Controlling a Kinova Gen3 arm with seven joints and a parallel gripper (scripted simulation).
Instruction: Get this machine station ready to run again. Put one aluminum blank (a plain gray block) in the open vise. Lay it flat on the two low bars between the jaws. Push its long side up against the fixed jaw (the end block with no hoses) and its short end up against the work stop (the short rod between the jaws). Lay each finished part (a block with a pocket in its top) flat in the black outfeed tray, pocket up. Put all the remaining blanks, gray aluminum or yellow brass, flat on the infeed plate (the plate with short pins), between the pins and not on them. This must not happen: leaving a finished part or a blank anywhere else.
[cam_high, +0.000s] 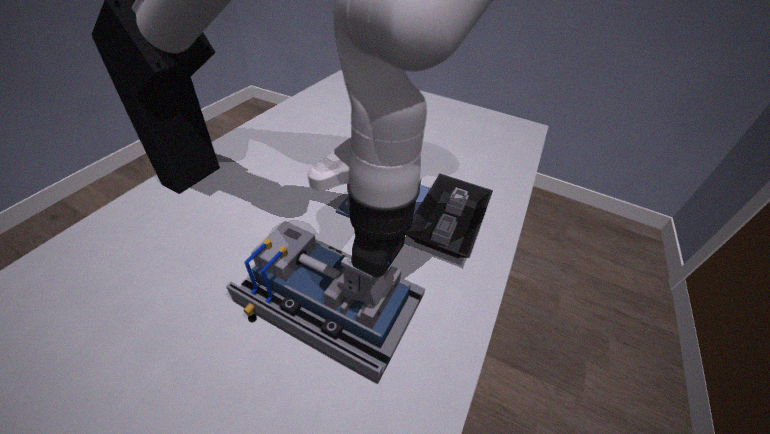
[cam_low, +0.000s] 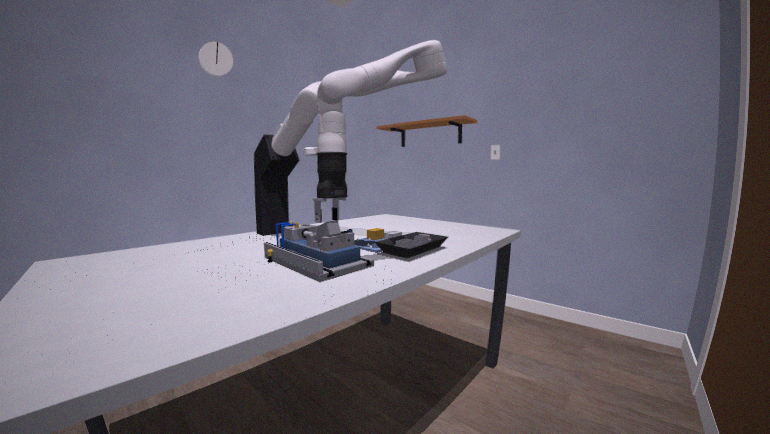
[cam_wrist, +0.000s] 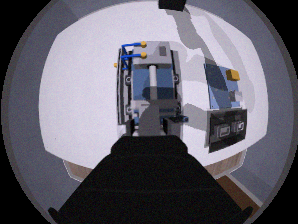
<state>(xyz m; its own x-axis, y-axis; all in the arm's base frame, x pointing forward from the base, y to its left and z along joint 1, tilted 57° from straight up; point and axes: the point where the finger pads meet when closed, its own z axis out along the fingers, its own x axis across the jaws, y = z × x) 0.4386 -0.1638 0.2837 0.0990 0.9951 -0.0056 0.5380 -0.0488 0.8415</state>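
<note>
The gray aluminum blank lies 4 cm below my hand. The rest, counted from my hand: black outfeed tray (30 cm to the left, 14 cm below, 11 cm ahead); fixed jaw (7 cm below, 3 cm ahead, 1 cm to the left); vise (11 cm below, 7 cm behind, 2 cm to the left).
</note>
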